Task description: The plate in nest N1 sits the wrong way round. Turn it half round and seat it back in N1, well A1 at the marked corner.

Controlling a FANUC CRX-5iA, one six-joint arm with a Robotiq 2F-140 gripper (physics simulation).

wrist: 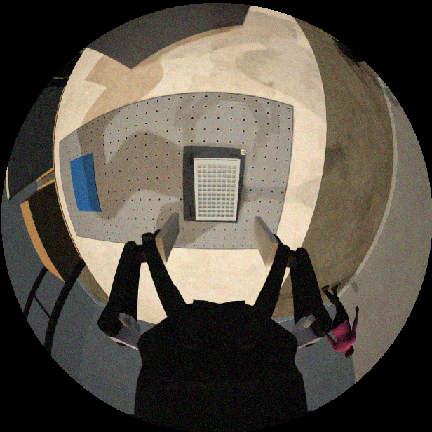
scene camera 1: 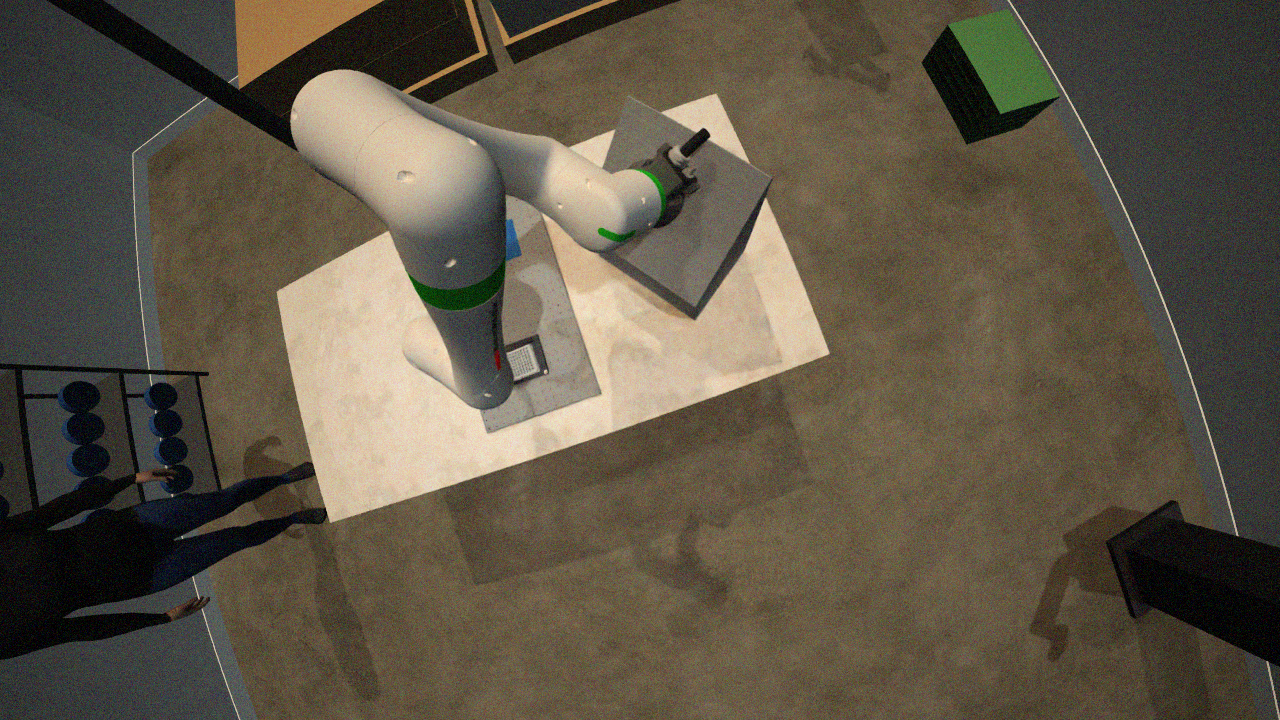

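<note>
The plate (scene camera 1: 523, 360) (wrist: 216, 189) is pale, with a grid of wells facing up. It lies within the dark nest N1 (scene camera 1: 543, 360) (wrist: 188, 185); whether it is fully seated I cannot tell. A small pale label (wrist: 243, 152) marks the nest's upper right corner in the wrist view. Which of the plate's corners holds well A1 is too small to tell. My gripper (wrist: 216, 224) is open and empty. Its two pads stand apart, clear of the plate, beyond its near short edge in the wrist view. In the scene view the arm hides the gripper.
The nest stands on a grey perforated board (scene camera 1: 572, 358) (wrist: 270, 125) on the pale table (scene camera 1: 358, 402) (wrist: 200, 270). A blue block (scene camera 1: 511, 240) (wrist: 86, 182) is on the same board. A large grey box (scene camera 1: 716, 197) (wrist: 170, 35) stands beside the board, under the arm's base.
</note>
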